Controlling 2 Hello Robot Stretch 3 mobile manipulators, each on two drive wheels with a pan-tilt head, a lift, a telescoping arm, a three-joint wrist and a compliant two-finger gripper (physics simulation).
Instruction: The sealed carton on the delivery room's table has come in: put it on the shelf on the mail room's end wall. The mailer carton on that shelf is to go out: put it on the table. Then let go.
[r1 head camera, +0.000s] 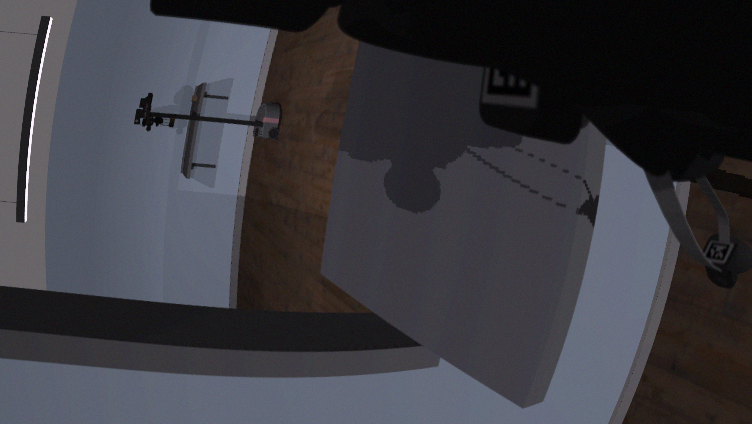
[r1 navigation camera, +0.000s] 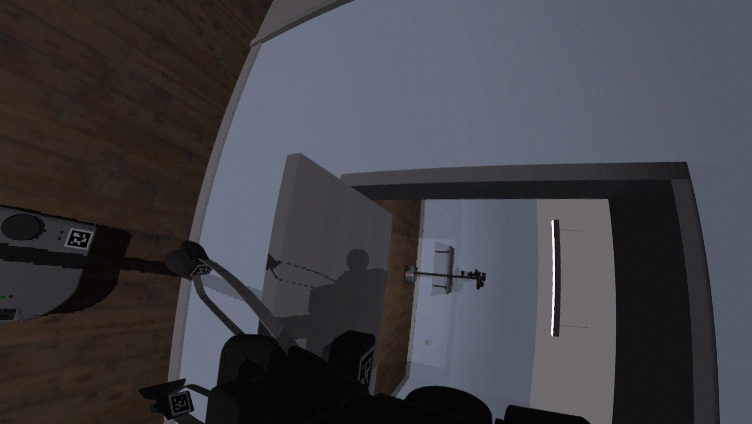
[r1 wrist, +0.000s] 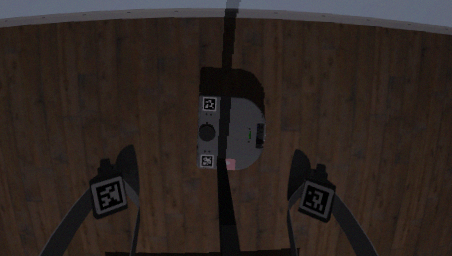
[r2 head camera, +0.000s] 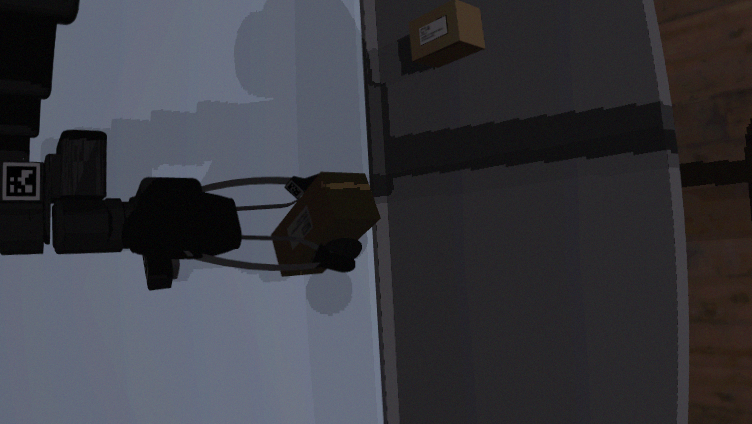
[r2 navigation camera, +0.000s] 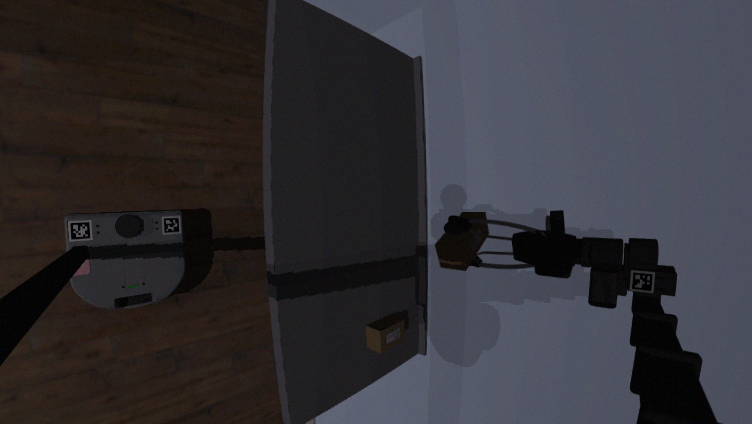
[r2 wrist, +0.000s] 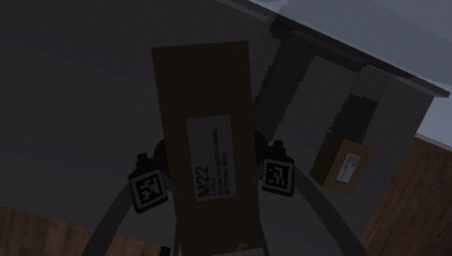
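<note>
The r2 gripper (r2 head camera: 320, 221) (r2 navigation camera: 467, 242) (r2 wrist: 210, 152) is shut on the mailer carton (r2 head camera: 342, 208) (r2 navigation camera: 458, 250) (r2 wrist: 205, 80), a long brown box with a white M22 label. It holds the carton raised above the dark shelf (r2 head camera: 526, 273) (r2 navigation camera: 342, 158) (r2 wrist: 75, 110), near the wall-side edge in the r2 head view. The shelf also shows far off in the r1 head view (r1 head camera: 193, 139) and the r1 navigation view (r1 navigation camera: 450, 258). The r1 gripper (r1 wrist: 214, 170) (r1 navigation camera: 176, 329) is open and empty, high above r1's base. The sealed carton and the table cannot be made out.
A second, smaller labelled carton (r2 head camera: 432, 31) (r2 navigation camera: 386, 334) (r2 wrist: 345, 165) stands on the shelf. An open grey door (r1 head camera: 463, 252) (r1 navigation camera: 326, 226) stands by the doorway in front of r1. Robot r2 (r1 head camera: 221, 119) (r1 navigation camera: 442, 274) is at the far wall beyond it.
</note>
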